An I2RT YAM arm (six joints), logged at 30 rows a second.
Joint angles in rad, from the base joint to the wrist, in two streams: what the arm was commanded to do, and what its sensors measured. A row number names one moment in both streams.
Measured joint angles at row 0: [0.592 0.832 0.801 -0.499 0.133 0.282]
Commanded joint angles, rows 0 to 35: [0.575 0.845 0.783 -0.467 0.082 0.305]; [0.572 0.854 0.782 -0.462 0.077 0.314]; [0.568 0.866 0.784 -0.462 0.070 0.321]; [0.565 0.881 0.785 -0.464 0.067 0.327]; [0.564 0.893 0.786 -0.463 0.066 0.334]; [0.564 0.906 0.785 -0.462 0.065 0.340]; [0.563 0.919 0.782 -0.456 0.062 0.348]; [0.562 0.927 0.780 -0.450 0.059 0.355]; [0.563 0.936 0.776 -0.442 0.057 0.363]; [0.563 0.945 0.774 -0.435 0.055 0.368]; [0.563 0.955 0.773 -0.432 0.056 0.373]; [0.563 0.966 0.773 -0.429 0.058 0.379]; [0.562 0.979 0.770 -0.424 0.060 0.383]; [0.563 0.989 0.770 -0.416 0.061 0.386]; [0.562 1.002 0.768 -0.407 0.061 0.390]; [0.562 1.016 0.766 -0.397 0.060 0.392]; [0.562 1.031 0.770 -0.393 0.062 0.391]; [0.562 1.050 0.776 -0.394 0.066 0.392]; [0.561 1.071 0.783 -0.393 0.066 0.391]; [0.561 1.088 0.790 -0.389 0.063 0.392]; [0.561 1.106 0.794 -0.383 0.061 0.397]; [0.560 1.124 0.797 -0.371 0.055 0.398]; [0.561 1.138 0.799 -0.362 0.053 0.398]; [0.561 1.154 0.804 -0.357 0.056 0.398]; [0.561 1.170 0.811 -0.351 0.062 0.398]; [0.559 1.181 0.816 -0.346 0.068 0.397]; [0.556 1.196 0.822 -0.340 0.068 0.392]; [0.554 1.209 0.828 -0.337 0.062 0.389]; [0.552 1.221 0.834 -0.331 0.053 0.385]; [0.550 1.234 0.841 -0.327 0.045 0.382]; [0.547 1.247 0.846 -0.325 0.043 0.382]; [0.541 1.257 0.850 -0.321 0.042 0.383]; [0.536 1.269 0.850 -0.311 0.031 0.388]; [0.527 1.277 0.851 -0.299 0.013 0.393]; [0.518 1.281 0.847 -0.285 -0.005 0.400]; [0.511 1.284 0.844 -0.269 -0.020 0.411]
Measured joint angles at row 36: [0.531 1.265 0.826 -0.326 0.017 0.394]
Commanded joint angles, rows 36 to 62: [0.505 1.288 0.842 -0.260 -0.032 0.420]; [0.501 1.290 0.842 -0.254 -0.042 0.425]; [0.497 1.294 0.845 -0.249 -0.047 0.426]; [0.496 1.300 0.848 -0.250 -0.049 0.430]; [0.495 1.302 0.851 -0.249 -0.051 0.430]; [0.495 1.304 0.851 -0.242 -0.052 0.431]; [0.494 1.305 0.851 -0.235 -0.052 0.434]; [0.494 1.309 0.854 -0.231 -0.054 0.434]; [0.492 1.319 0.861 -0.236 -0.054 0.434]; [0.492 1.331 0.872 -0.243 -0.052 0.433]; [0.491 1.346 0.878 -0.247 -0.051 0.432]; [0.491 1.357 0.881 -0.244 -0.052 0.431]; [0.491 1.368 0.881 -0.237 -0.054 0.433]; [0.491 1.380 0.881 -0.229 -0.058 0.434]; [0.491 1.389 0.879 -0.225 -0.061 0.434]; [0.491 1.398 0.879 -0.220 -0.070 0.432]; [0.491 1.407 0.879 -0.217 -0.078 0.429]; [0.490 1.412 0.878 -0.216 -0.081 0.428]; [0.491 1.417 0.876 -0.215 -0.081 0.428]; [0.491 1.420 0.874 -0.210 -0.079 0.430]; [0.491 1.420 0.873 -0.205 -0.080 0.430]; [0.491 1.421 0.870 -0.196 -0.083 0.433]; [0.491 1.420 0.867 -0.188 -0.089 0.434]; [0.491 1.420 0.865 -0.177 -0.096 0.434]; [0.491 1.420 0.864 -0.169 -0.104 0.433]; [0.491 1.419 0.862 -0.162 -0.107 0.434]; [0.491 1.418 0.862 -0.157 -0.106 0.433]
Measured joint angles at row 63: [0.490 1.417 0.861 -0.183 -0.084 0.435]
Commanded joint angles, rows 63 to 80: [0.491 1.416 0.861 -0.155 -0.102 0.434]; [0.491 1.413 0.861 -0.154 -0.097 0.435]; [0.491 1.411 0.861 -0.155 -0.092 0.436]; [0.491 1.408 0.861 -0.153 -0.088 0.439]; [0.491 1.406 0.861 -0.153 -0.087 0.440]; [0.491 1.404 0.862 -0.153 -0.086 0.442]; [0.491 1.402 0.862 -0.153 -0.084 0.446]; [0.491 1.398 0.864 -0.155 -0.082 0.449]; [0.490 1.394 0.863 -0.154 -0.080 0.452]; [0.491 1.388 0.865 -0.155 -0.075 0.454]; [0.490 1.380 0.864 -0.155 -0.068 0.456]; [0.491 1.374 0.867 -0.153 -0.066 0.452]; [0.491 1.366 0.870 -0.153 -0.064 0.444]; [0.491 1.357 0.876 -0.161 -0.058 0.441]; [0.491 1.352 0.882 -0.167 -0.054 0.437]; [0.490 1.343 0.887 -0.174 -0.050 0.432]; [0.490 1.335 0.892 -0.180 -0.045 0.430]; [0.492 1.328 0.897 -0.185 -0.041 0.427]
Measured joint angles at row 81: [0.485 1.380 0.861 -0.193 -0.040 0.447]
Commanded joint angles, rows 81 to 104: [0.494 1.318 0.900 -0.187 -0.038 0.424]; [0.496 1.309 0.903 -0.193 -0.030 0.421]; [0.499 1.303 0.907 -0.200 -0.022 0.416]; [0.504 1.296 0.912 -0.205 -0.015 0.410]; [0.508 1.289 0.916 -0.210 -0.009 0.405]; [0.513 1.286 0.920 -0.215 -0.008 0.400]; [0.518 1.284 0.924 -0.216 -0.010 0.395]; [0.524 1.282 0.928 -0.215 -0.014 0.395]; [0.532 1.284 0.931 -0.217 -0.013 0.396]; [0.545 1.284 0.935 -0.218 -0.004 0.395]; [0.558 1.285 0.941 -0.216 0.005 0.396]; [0.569 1.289 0.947 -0.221 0.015 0.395]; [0.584 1.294 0.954 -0.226 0.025 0.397]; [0.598 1.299 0.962 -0.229 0.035 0.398]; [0.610 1.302 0.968 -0.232 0.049 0.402]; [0.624 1.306 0.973 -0.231 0.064 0.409]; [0.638 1.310 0.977 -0.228 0.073 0.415]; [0.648 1.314 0.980 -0.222 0.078 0.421]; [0.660 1.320 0.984 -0.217 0.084 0.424]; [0.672 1.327 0.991 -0.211 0.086 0.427]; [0.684 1.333 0.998 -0.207 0.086 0.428]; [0.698 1.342 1.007 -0.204 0.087 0.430]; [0.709 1.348 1.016 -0.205 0.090 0.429]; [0.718 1.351 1.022 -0.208 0.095 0.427]
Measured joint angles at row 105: [0.686 1.349 0.969 -0.281 0.111 0.422]
